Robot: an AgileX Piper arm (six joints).
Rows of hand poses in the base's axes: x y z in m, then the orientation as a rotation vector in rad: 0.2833 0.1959 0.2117 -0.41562 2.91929 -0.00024; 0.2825 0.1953 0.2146 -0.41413 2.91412 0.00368; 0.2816 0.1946 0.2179 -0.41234 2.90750 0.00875; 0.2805 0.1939 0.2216 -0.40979 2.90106 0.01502; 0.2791 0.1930 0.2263 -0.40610 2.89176 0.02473; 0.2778 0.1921 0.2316 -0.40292 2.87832 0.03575; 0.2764 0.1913 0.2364 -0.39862 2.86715 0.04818; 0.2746 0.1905 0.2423 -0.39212 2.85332 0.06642; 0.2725 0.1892 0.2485 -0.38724 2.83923 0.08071; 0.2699 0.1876 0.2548 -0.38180 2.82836 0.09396; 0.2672 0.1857 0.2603 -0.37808 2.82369 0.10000; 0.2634 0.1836 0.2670 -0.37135 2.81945 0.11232
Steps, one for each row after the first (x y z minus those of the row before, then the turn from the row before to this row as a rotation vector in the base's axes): -0.0008 -0.0006 0.0029 0.00341 -0.00489 -0.00025; -0.0009 -0.0007 0.0033 0.00440 -0.00624 -0.00023; -0.0011 -0.0007 0.0037 0.00526 -0.00603 -0.00068; -0.0014 -0.0009 0.0047 0.00806 -0.00861 -0.00094; -0.0013 -0.0009 0.0053 0.00948 -0.01244 -0.00014; -0.0014 -0.0008 0.0048 0.01028 -0.01014 -0.00098; -0.0018 -0.0008 0.0059 0.01484 -0.01228 -0.00177; -0.0021 -0.0013 0.0062 0.01212 -0.01270 -0.00101; -0.0026 -0.0016 0.0063 0.01109 -0.00964 -0.00172; -0.0027 -0.0019 0.0055 0.00518 -0.00421 -0.00165; -0.0038 -0.0021 0.0067 0.00972 -0.00326 -0.00310
